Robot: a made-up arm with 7 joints.
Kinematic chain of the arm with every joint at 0, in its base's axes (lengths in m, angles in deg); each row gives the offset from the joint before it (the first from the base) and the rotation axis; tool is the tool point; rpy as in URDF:
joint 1: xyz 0 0 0.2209 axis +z
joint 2: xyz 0 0 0 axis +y
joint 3: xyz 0 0 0.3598 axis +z
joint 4: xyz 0.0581 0 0 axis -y
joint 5: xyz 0.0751 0 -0.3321 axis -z
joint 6: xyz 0 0 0 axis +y
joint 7: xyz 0.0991 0 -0.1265 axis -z
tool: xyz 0 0 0 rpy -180 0 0
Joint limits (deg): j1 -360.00..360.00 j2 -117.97..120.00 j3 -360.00..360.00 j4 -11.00..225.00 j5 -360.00..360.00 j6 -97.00..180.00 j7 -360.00..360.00
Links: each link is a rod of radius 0.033 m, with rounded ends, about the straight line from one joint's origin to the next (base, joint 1, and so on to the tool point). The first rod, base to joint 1, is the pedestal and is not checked.
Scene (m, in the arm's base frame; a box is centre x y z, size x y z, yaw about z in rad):
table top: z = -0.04
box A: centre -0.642 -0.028 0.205 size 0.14 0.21 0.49 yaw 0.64
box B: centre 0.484 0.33 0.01 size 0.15 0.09 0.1 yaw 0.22
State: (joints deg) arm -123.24 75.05 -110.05 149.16 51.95 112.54 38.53
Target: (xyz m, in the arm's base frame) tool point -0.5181 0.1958 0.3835
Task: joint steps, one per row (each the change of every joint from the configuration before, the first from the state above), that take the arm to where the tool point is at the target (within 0.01 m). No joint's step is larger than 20 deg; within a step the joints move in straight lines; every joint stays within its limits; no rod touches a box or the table.
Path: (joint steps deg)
1: 7.77 -11.95 2.17 6.49 3.38 3.87 -16.85
2: 7.77 -11.96 2.17 6.49 3.39 3.88 -16.85
3: 7.78 -11.95 2.18 6.50 3.38 3.87 -16.85
4: 7.77 -11.95 2.17 6.49 3.39 3.88 -16.85
5: 7.77 -11.96 2.17 6.49 3.38 3.87 -16.85
6: -11.88 8.29 -1.62 -17.68 -2.71 -4.37 18.56
7: -11.87 8.28 -1.62 -17.67 -2.70 -4.38 18.55
8: -11.88 8.28 -1.62 -17.68 -2.71 -4.37 18.56
9: -11.87 8.29 -1.62 -17.68 -2.71 -4.37 18.56
10: -11.88 8.28 -1.61 -17.68 -2.71 -4.38 18.55
11: -10.10 15.45 -2.60 13.82 -16.35 16.96 -8.53

